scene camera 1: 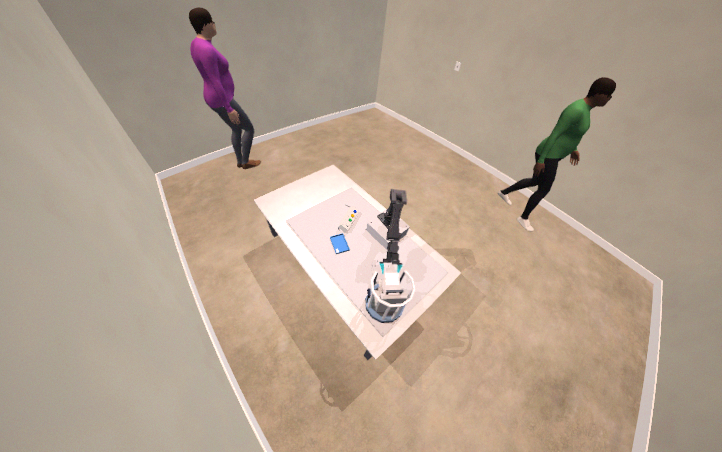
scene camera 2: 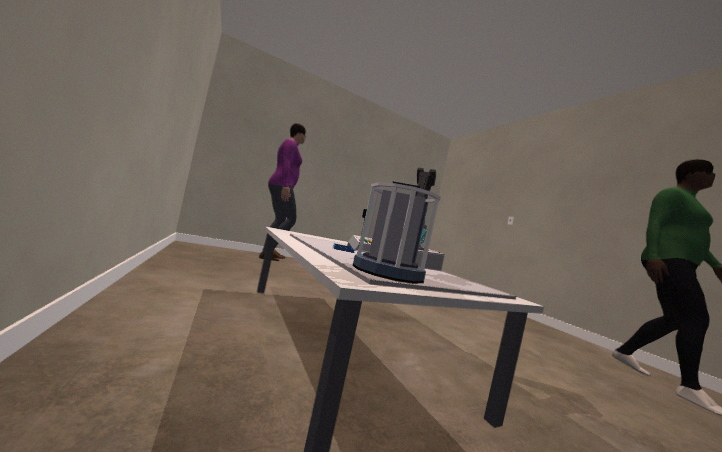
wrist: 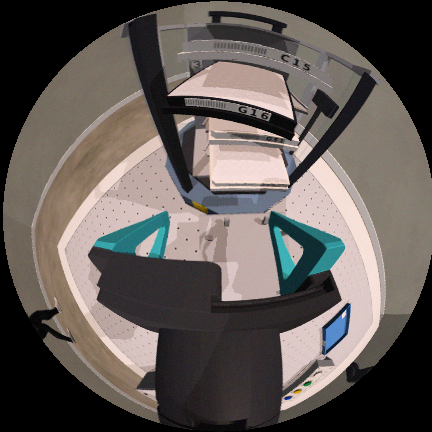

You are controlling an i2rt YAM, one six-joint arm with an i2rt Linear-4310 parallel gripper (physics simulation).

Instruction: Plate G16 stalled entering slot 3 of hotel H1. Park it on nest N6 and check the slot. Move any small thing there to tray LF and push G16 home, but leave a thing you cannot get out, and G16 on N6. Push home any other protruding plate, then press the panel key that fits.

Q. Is the gripper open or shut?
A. Open.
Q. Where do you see a round plate rack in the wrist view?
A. At 321, 117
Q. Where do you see a control panel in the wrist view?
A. At 316, 369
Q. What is the gripper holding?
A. Nothing.
